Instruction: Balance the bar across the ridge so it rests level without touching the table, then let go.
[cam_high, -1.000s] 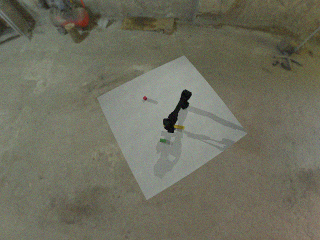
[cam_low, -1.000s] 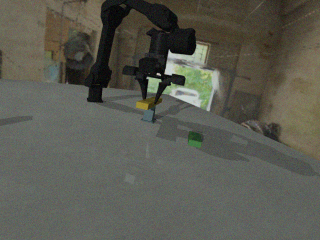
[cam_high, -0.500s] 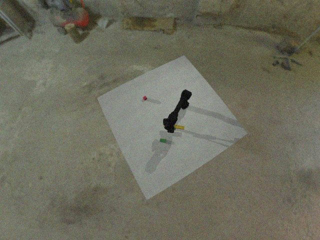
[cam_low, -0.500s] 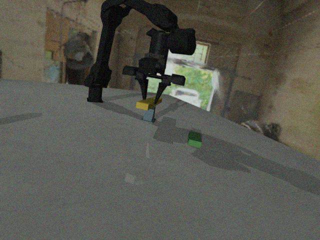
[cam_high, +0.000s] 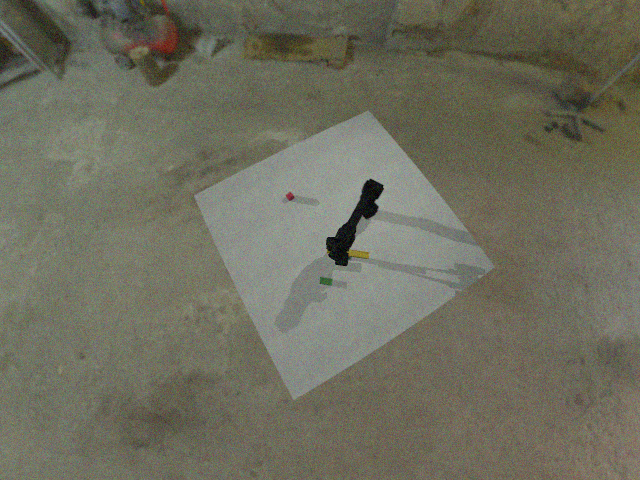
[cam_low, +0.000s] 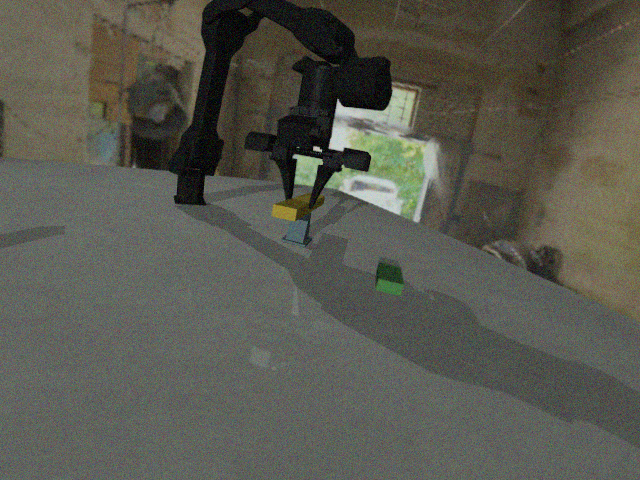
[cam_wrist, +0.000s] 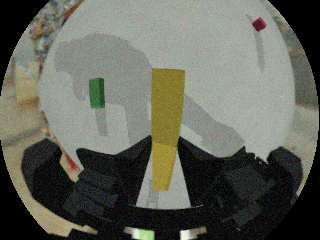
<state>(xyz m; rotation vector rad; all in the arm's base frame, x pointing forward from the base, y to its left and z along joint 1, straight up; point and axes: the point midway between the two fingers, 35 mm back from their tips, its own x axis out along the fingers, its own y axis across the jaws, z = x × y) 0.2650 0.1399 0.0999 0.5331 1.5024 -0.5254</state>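
Now: the yellow bar 20 mm behind my gripper tip and 20 mm to the left of it. From my gripper tip the other things lie so: green block 150 mm ahead, 80 mm to the left, 60 mm below; then small red cube 70 mm ahead, 460 mm to the right, 50 mm below.
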